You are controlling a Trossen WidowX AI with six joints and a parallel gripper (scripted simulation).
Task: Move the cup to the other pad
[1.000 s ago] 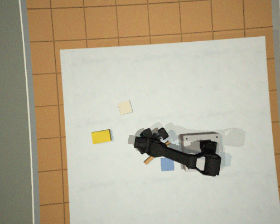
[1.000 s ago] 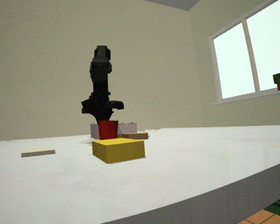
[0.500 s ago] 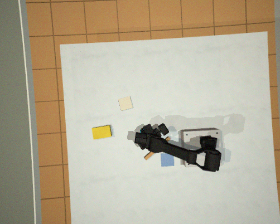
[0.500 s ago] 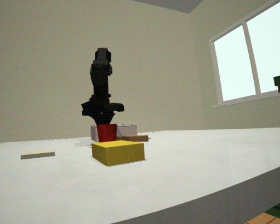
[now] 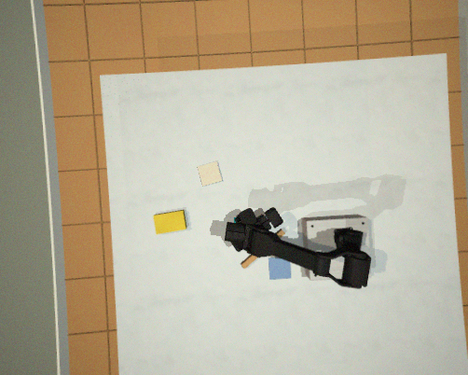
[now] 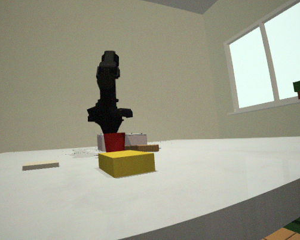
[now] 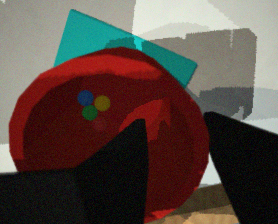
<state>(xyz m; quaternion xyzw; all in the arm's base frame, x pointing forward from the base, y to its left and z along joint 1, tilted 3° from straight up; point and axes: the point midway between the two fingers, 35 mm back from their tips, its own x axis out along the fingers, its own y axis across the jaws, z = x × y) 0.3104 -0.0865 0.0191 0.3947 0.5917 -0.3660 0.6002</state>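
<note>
Right now the red cup is 3 cm ahead of my gripper tip, 1 cm to the left of it and 1 cm below it. From my gripper tip the other things lie so: wooden bar: 10 cm to the left, 5 cm below, 2 cm behind; then beige pad: 21 cm to the right, 13 cm ahead, 5 cm below; then cyan square: 6 cm below, 3 cm ahead, 1 cm to the left.
</note>
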